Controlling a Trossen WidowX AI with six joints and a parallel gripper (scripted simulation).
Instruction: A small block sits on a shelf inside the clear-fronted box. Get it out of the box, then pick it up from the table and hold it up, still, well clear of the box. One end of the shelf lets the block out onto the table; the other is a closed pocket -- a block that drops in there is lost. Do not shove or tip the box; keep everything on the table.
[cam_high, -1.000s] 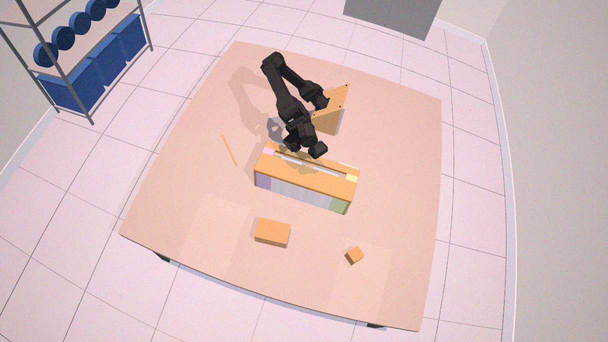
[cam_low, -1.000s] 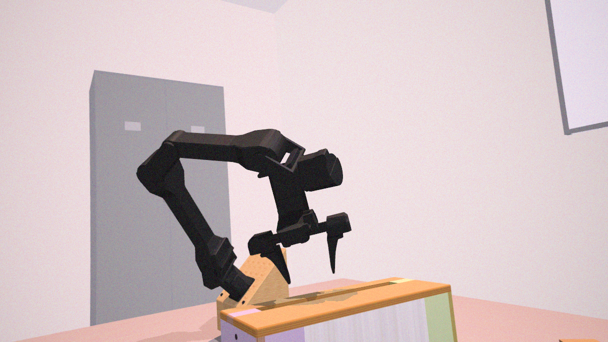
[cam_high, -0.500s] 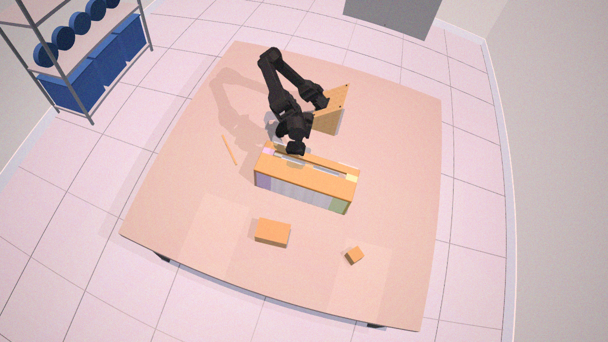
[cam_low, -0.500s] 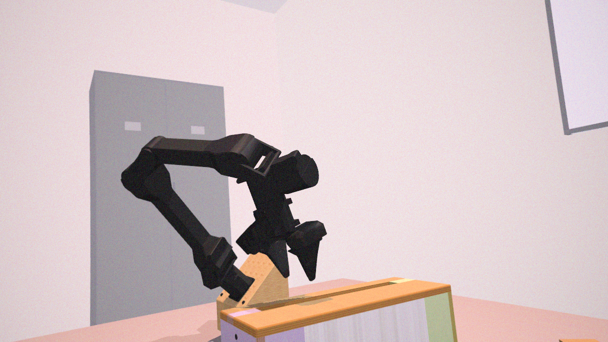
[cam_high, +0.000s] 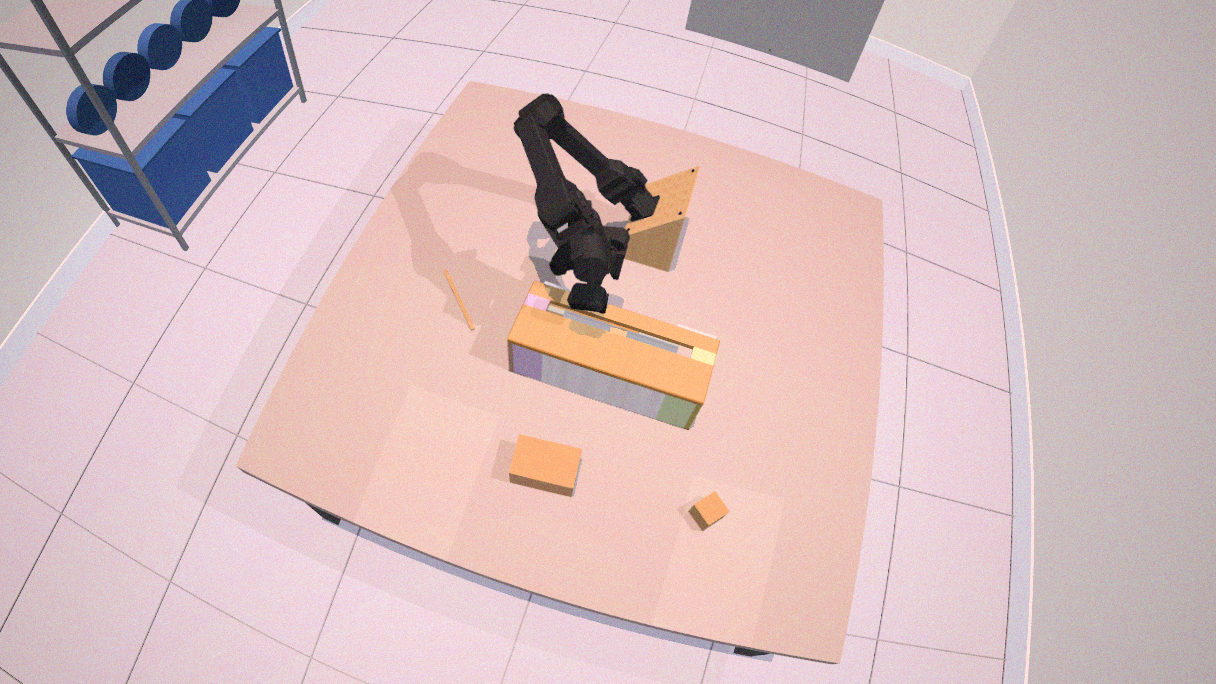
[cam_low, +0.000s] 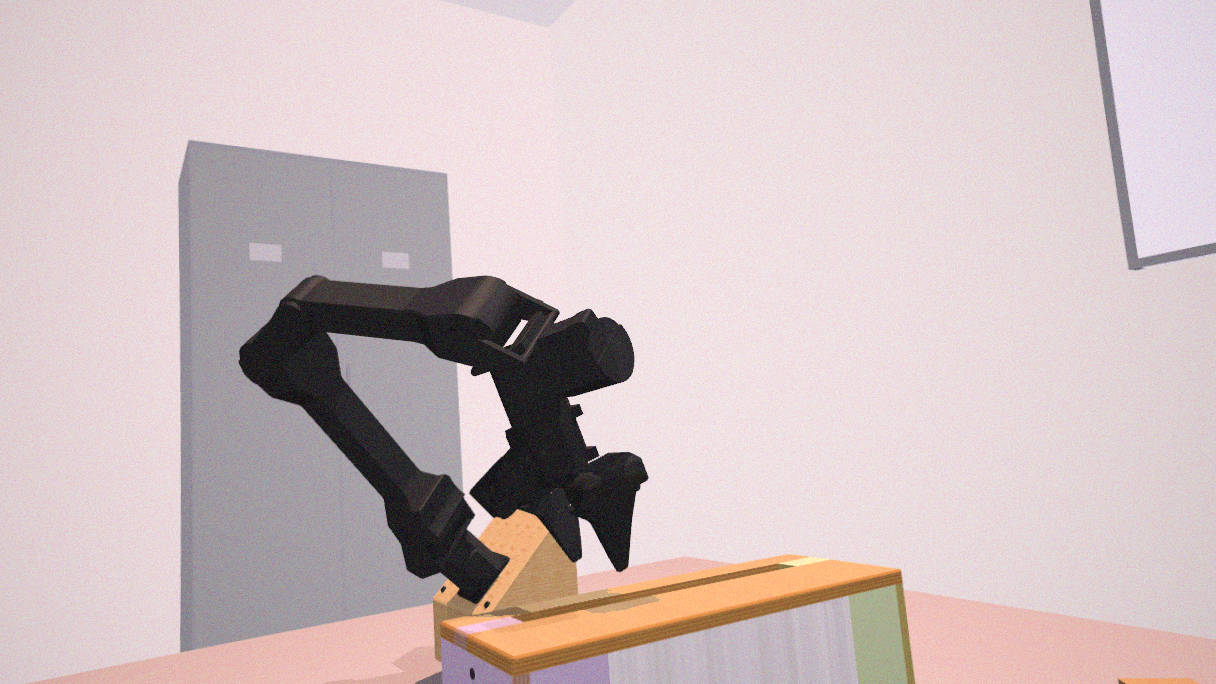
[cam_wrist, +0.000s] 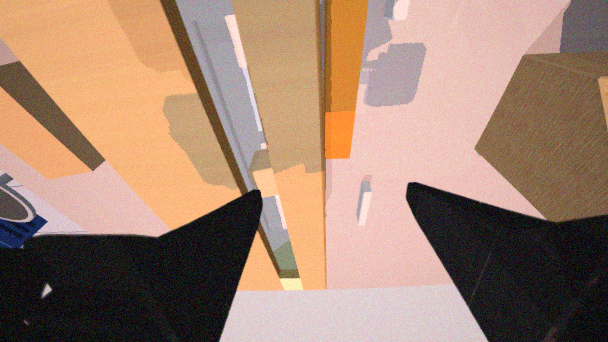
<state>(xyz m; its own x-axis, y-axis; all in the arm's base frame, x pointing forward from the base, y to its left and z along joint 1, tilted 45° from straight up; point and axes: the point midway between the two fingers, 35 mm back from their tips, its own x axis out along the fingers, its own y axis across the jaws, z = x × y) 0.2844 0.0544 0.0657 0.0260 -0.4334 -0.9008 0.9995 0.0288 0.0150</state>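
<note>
Now: the box 40 mm ahead of my gripper tip, 40 mm to the left of it and 90 mm below it. Also, from my gripper tip: orange cube (310 mm ahead, 310 mm to the left, 130 mm below); thin stick (30 mm ahead, 320 mm to the right, 150 mm below); flat orange slab (330 mm ahead, 10 mm to the right, 120 mm below).
</note>
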